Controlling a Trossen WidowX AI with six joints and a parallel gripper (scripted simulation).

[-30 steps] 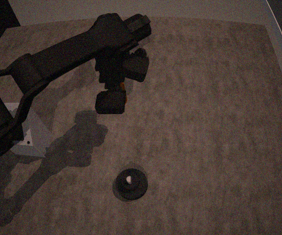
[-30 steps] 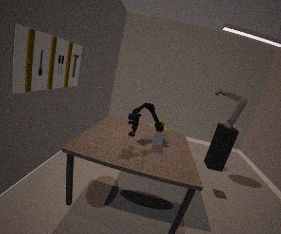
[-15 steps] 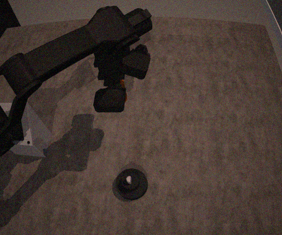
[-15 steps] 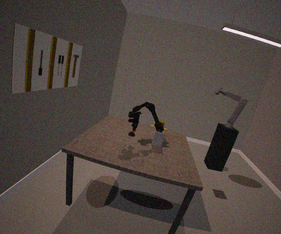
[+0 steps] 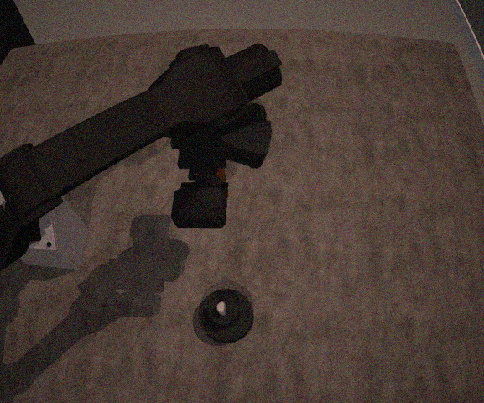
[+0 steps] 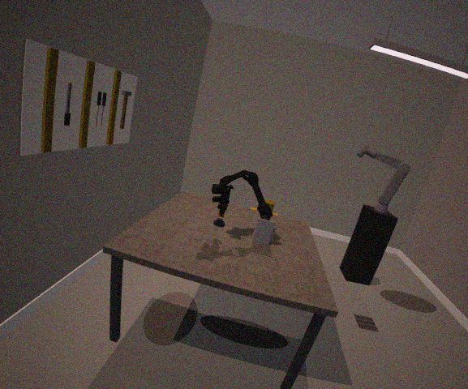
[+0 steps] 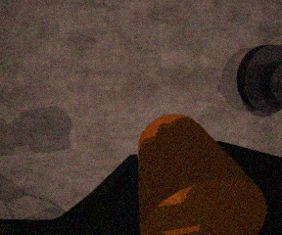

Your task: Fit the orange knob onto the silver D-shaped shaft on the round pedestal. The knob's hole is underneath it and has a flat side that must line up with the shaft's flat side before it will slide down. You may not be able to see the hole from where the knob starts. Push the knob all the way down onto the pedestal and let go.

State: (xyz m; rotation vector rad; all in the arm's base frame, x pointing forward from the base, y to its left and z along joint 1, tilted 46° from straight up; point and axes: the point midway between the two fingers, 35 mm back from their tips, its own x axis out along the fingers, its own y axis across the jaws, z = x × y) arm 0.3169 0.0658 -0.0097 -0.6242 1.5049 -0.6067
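Right now my gripper tip is 150 mm to the left of the D-shaft pedestal, 100 mm above it and 10 mm short of it. From my gripper tip the other things lie so: orange knob: 30 mm above.
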